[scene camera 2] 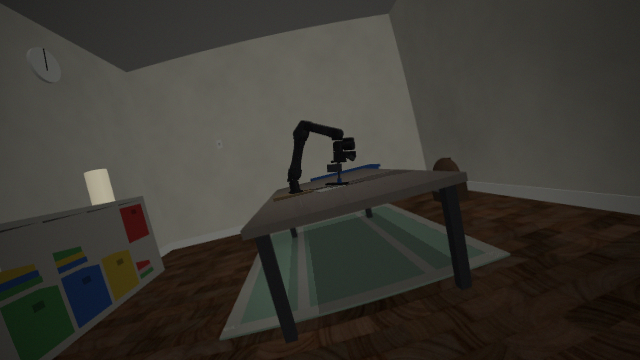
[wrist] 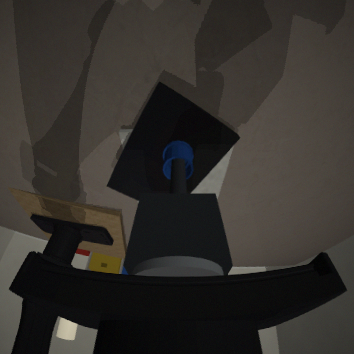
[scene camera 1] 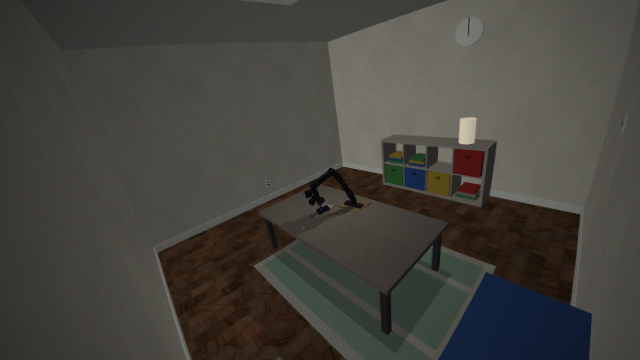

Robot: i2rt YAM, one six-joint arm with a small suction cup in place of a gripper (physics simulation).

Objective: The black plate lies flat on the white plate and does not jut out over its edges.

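Frame: origin at the arm's base, x ahead, y left, z up, level; millimetres.
Seen in the pictures: hand, tool point: [scene camera 2: 339, 184] [wrist: 177, 149] [scene camera 1: 321, 210]; arm's base, link origin: [scene camera 2: 295, 192] [wrist: 70, 228] [scene camera 1: 353, 204].
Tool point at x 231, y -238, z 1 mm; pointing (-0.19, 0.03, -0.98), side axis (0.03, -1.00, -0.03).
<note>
Offsets run from my tool point to a thing's top centre. Level surfaces: height alone.
The black plate @[dx -10, dy +12, dz +26 mm] [scene camera 1: 323, 209] [scene camera 2: 336, 184] [wrist: 165, 120] is a thin rectangle at the tip of my blue suction cup [wrist: 178, 160]. My gripper [scene camera 1: 321, 207] [scene camera 2: 339, 181] holds it by its upper face, roughly level and low over the table. The white plate @[dx -62, dy +0, dz -5 mm] [scene camera 1: 330, 206] [scene camera 2: 327, 189] [wrist: 212, 177] lies on the table, mostly hidden under the black plate in the wrist view. Its pale parts show at the black plate's lower right and left edges. The black plate is turned relative to it, and its corners jut out past it. The exact gap between them cannot be told.
The arm's base stands on a wooden board [scene camera 1: 366, 204] [scene camera 2: 280, 199] [wrist: 107, 217] on the grey table @[dz -11 mm] [scene camera 1: 380, 235] [scene camera 2: 400, 185]. A shelf unit [scene camera 1: 437, 140] with coloured boxes and a lamp [scene camera 1: 467, 131] stands by the wall. A blue object [scene camera 1: 525, 320] shows in scene view 1.
</note>
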